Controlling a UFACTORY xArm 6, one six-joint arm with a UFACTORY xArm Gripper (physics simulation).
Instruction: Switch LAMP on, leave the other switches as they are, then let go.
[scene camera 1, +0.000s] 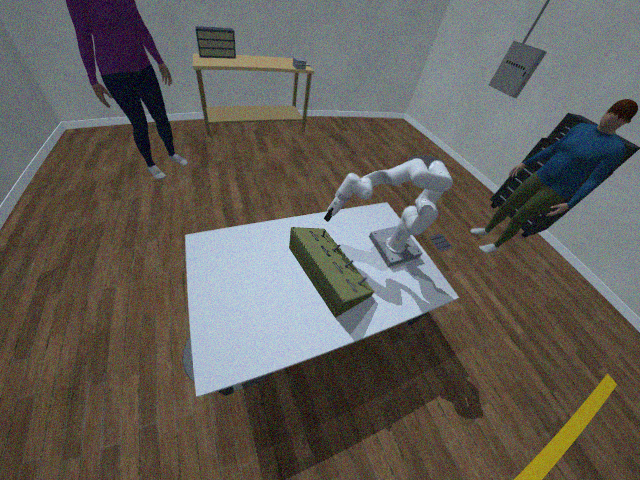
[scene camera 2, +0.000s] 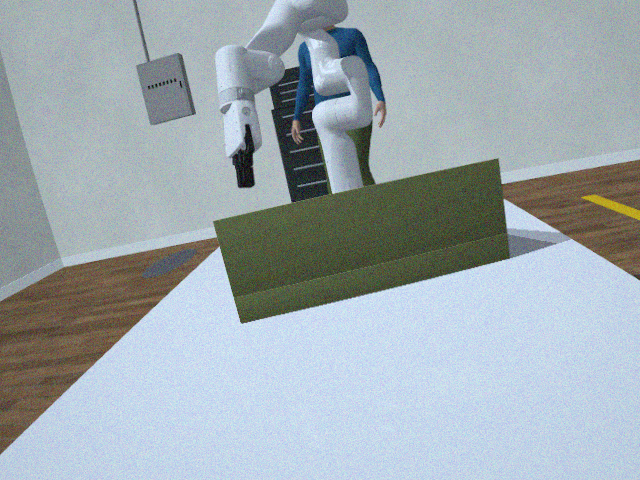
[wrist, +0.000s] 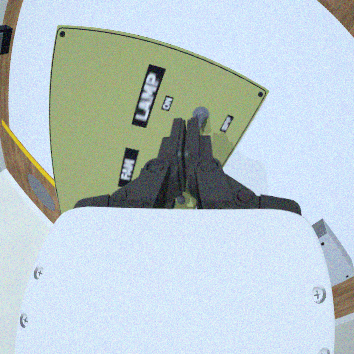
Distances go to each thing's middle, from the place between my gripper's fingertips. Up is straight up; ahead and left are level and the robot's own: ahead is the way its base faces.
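Scene:
My view has the olive switch panel (scene camera 2: 321, 250) in it, 13 cm below my hand. It is also 20 cm to the left of the hand and 7 cm ahead of it.

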